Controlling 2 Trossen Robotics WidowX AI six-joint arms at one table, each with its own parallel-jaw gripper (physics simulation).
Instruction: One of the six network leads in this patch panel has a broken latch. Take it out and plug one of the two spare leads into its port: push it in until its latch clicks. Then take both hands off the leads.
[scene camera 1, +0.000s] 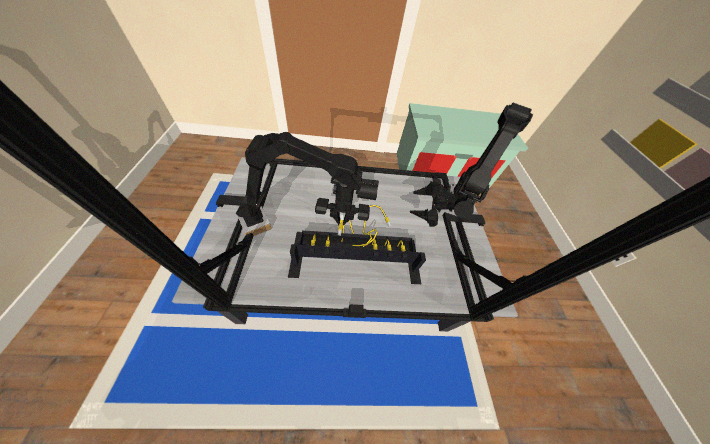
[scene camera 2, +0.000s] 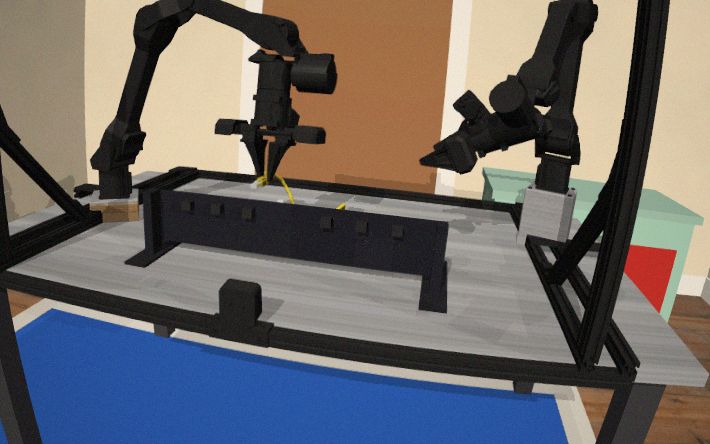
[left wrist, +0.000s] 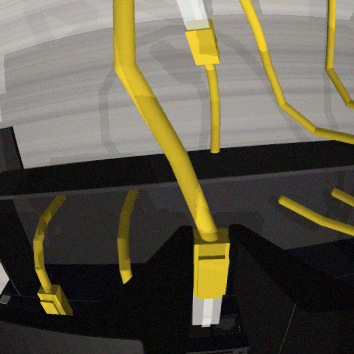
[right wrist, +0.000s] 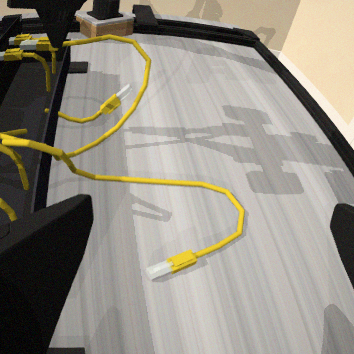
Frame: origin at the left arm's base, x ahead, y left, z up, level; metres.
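Seen in the pictures: left gripper, fingertip midpoint: (scene camera 1: 341, 224) (scene camera 2: 265, 180) (left wrist: 209, 236) (right wrist: 58, 44); right gripper, fingertip midpoint: (scene camera 1: 411, 202) (scene camera 2: 427, 155) (right wrist: 219, 212); left arm's base, link origin: (scene camera 1: 253, 218) (scene camera 2: 114, 195) (right wrist: 104, 14); right arm's base, link origin: (scene camera 2: 552, 189).
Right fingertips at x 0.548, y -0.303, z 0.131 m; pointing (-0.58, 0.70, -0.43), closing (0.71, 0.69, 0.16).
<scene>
Offsets run from my right fingertips to a thing's middle. "spot": to the spot under its first point.
The black patch panel {dz -0.102, dx -0.266, dy -0.049 m} (scene camera 1: 361, 254) (scene camera 2: 293, 230) (left wrist: 150, 175) stands across the table, with yellow leads in its left two and right three ports. My left gripper (scene camera 1: 341, 218) (scene camera 2: 264, 176) (left wrist: 209, 236) is shut on a spare lead {spot: dz -0.049, dx -0.287, dy +0.053 m} (scene camera 1: 340, 227) (left wrist: 211, 272) (right wrist: 44, 44). Its clear tip points down at the third port from the left in scene camera 1; a gap is not clearly visible. A loose lead {spot: dz -0.134, dx -0.235, dy +0.117 m} (left wrist: 202, 46) (right wrist: 111, 104) lies behind the panel. The other spare lead {dz -0.164, dx -0.033, dy +0.049 m} (scene camera 1: 387, 220) (right wrist: 181, 261) lies farther right. My right gripper (scene camera 1: 413, 202) (scene camera 2: 422, 161) (right wrist: 219, 212) is open and empty, above the table's right side.
Yellow cords {spot: dz -0.169, dx -0.127, dy +0.096 m} (right wrist: 145, 179) run from the middle of the panel across the table. Seated plugs {spot: dz -0.080, dx -0.351, dy +0.035 m} (scene camera 1: 327, 242) (right wrist: 12, 54) stand left of the held lead. A black frame (scene camera 2: 418, 356) edges the table, with a small black block (scene camera 2: 239, 301) at the front.
</scene>
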